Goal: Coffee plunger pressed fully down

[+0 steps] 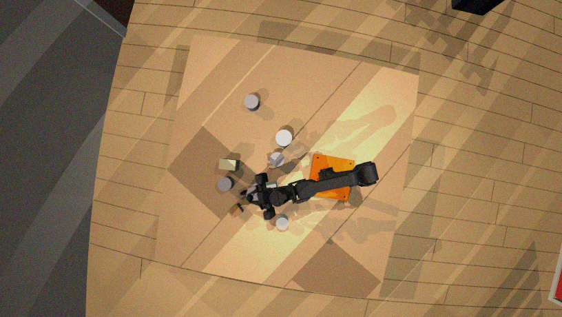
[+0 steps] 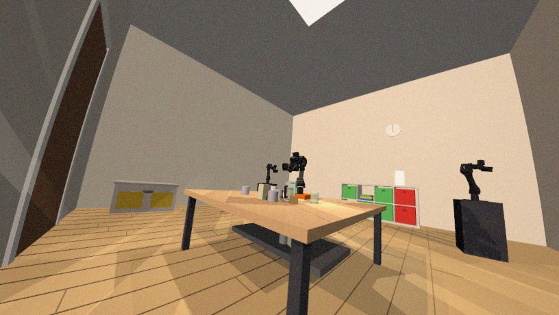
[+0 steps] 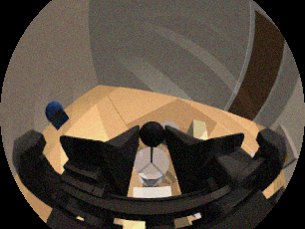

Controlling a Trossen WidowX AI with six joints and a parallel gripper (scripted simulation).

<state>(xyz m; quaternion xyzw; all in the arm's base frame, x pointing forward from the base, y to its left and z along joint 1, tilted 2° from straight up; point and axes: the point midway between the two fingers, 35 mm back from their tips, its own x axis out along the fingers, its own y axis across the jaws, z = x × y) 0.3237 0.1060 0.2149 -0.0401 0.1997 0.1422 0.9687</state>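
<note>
The coffee press lies 12 cm below my gripper tip. Round my gripper tip: brown cube 21 cm below, 11 cm to the left, 8 cm ahead; then pale green box 15 cm below, 9 cm behind, 3 cm to the right.
</note>
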